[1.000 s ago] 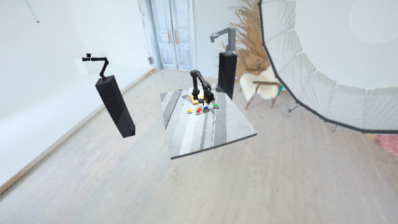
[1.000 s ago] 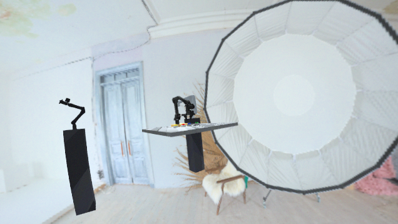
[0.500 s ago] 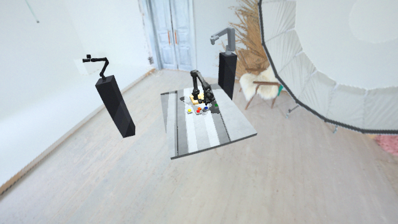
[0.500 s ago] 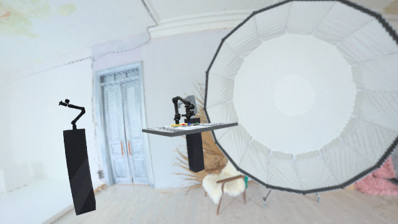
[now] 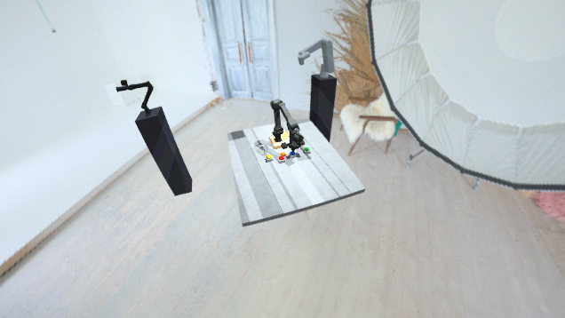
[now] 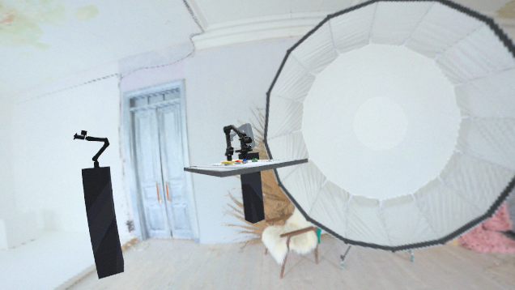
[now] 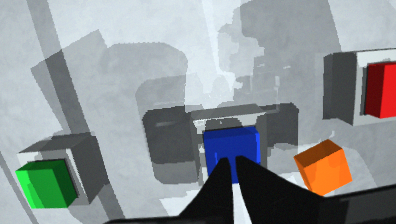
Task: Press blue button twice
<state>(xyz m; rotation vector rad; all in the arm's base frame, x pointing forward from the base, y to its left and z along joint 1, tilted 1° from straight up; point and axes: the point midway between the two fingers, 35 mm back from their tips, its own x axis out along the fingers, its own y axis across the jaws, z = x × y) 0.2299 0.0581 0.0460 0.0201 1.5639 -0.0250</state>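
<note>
Right now the blue button is 1 cm below my gripper tip. The rest, counted from my gripper tip: red button 3 cm ahead, 11 cm to the right, 1 cm below; then green button 1 cm behind, 13 cm to the left, 1 cm below; then orange block 4 cm behind, 7 cm to the right, 4 cm below.
</note>
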